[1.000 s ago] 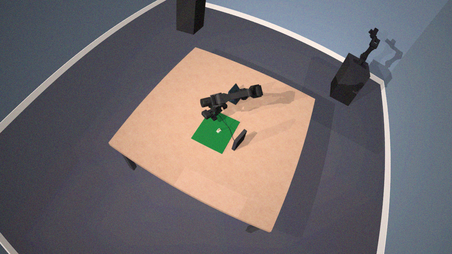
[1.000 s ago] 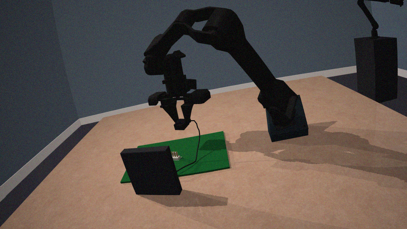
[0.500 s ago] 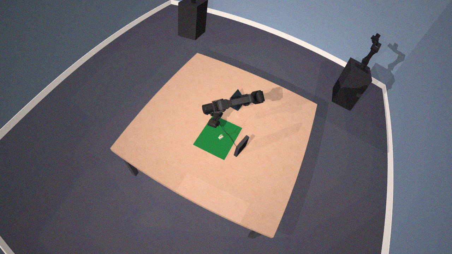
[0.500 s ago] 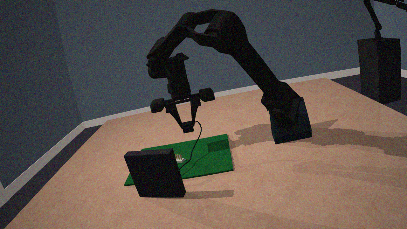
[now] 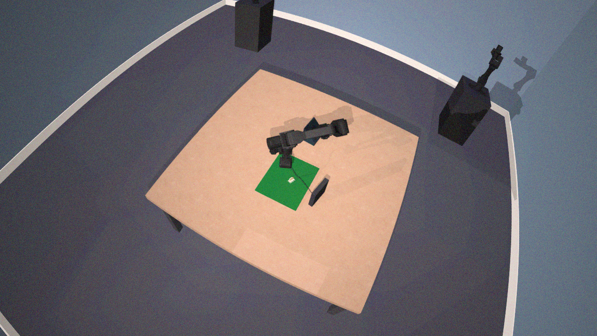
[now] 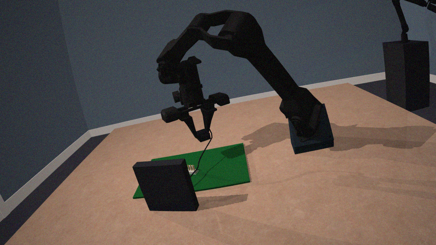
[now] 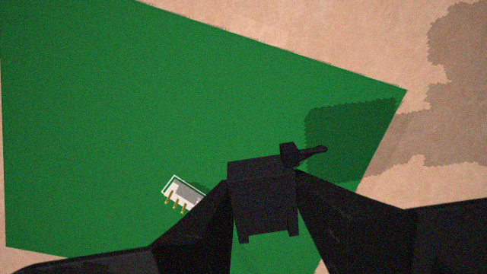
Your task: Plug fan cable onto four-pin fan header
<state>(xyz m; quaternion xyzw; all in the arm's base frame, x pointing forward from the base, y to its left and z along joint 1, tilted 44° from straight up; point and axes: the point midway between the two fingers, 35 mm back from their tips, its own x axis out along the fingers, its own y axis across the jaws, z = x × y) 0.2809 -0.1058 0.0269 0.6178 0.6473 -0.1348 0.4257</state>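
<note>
My gripper tip is 4 cm short of the green board, 5 cm to the right of it and 9 cm above it. From my gripper tip the other things lie so: dark fan 8 cm ahead, 22 cm to the left, 2 cm below; black plug 1 cm to the left.
</note>
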